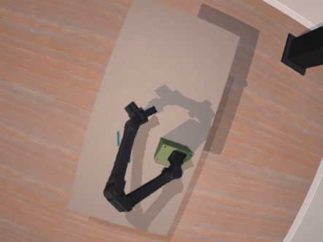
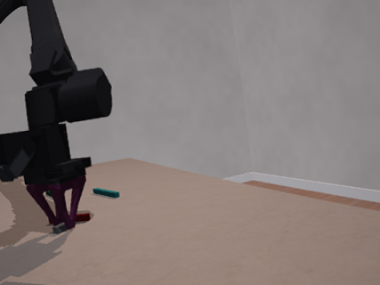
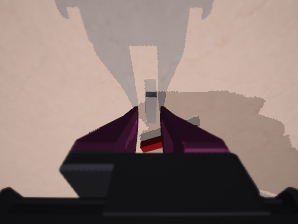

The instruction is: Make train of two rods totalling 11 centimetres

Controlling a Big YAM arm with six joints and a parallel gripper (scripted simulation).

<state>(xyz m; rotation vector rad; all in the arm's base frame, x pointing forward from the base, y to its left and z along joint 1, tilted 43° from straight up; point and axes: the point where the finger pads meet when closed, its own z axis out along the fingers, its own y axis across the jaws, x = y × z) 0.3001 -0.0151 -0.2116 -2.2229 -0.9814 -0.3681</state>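
Now: hand 1 cm past the grey rod and 1 cm above it. Also, from my hand: red rod 1 cm ahead, 4 cm to the left, 1 cm below; blue rod 20 cm to the left, 1 cm below; turquoise rod 10 cm ahead, 21 cm to the left, 1 cm below.
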